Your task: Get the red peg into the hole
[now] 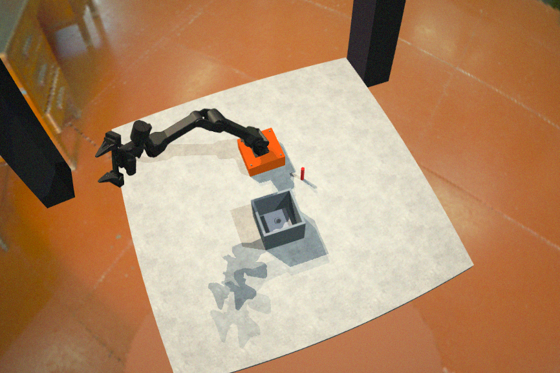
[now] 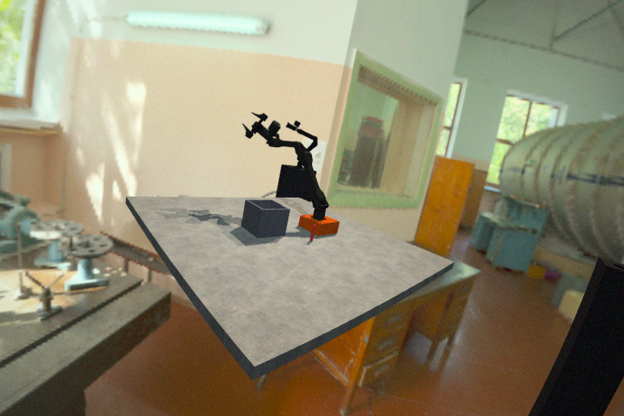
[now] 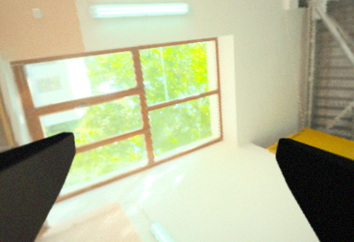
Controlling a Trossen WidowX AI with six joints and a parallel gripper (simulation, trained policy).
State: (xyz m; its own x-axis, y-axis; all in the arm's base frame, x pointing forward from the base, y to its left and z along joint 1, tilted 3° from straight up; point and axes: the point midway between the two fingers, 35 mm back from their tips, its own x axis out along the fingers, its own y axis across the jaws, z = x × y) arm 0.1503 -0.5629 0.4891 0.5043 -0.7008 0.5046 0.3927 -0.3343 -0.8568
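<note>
The red peg is 1 cm behind my gripper tip, 73 cm to the left of it and 50 cm below it. The rest, counted from my gripper tip: light plate 16 cm ahead, 55 cm to the left, 50 cm below.
</note>
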